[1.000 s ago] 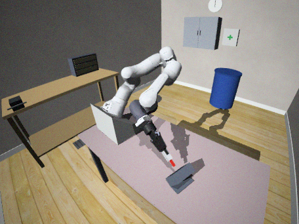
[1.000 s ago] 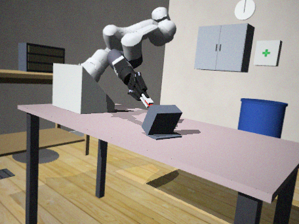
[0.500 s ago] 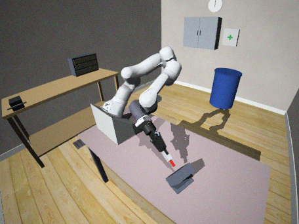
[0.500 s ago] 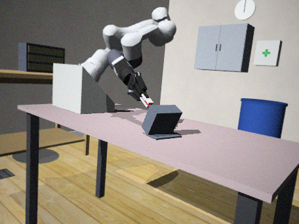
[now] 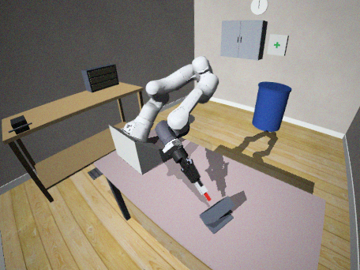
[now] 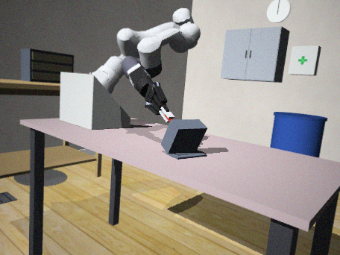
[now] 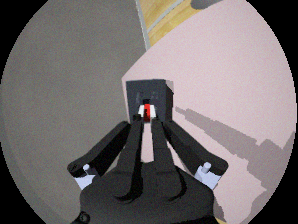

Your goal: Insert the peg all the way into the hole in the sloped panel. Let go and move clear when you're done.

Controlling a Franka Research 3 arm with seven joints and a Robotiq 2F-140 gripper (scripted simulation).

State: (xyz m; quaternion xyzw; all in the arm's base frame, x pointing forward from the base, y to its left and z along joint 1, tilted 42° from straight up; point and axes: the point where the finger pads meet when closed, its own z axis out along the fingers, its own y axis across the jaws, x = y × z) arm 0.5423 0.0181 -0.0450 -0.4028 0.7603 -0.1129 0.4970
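Right now my hand is 30 mm short of the red peg and 20 mm above it.
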